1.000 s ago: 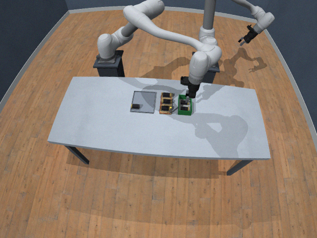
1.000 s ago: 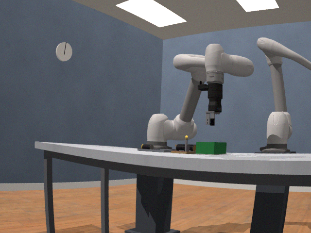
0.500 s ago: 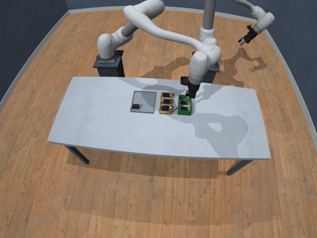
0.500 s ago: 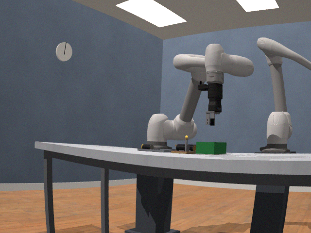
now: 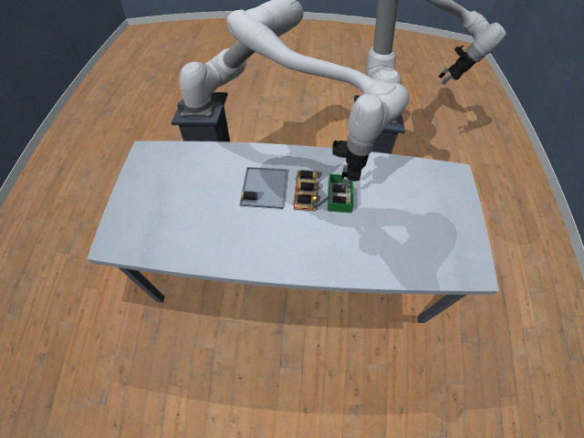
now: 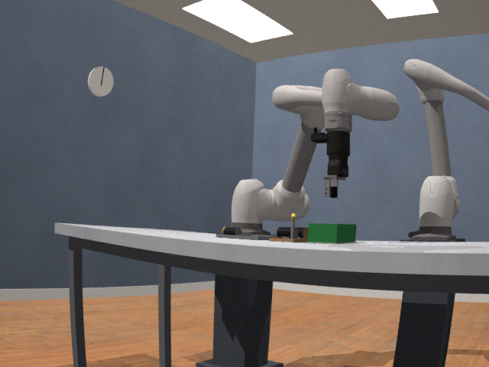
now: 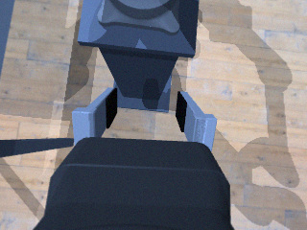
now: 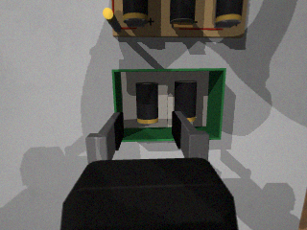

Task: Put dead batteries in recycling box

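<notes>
My right hand is 30 mm past the green recycling box and 140 mm above it. From my right hand the other things lie so: grey tray 60 mm behind, 320 mm to the right, 160 mm below.
</notes>
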